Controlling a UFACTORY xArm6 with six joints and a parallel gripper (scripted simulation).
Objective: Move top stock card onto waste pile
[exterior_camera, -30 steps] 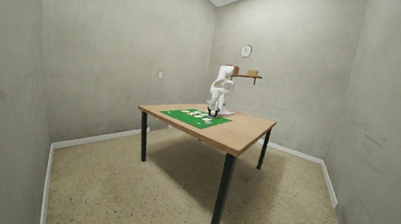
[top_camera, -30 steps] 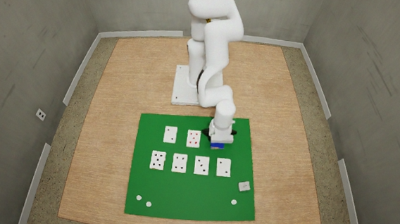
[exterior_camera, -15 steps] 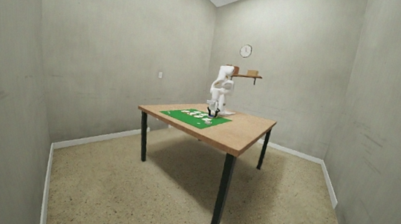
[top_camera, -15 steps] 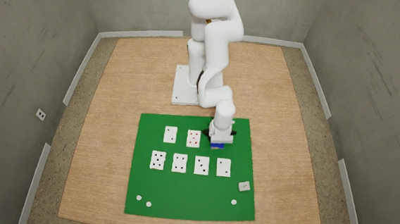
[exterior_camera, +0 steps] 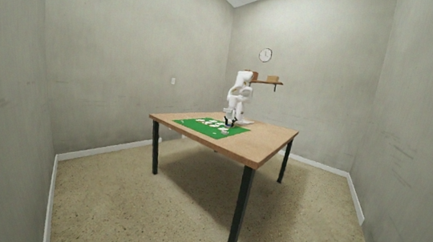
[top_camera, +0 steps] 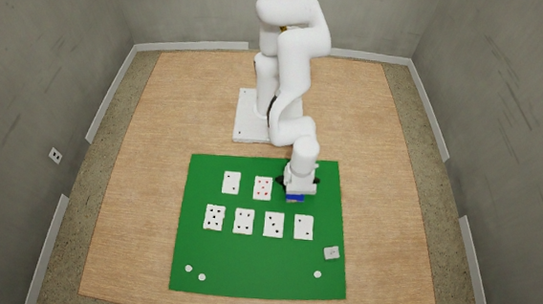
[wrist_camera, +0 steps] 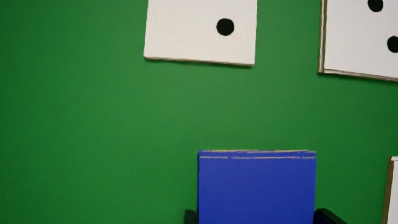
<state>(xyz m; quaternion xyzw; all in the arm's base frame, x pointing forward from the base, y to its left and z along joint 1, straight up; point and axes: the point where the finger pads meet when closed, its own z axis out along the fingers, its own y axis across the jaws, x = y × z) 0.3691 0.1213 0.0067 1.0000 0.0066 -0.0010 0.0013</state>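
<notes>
Right now the green mat is 130 mm ahead of my hand, 120 mm to the right of it and 40 mm below it.
</notes>
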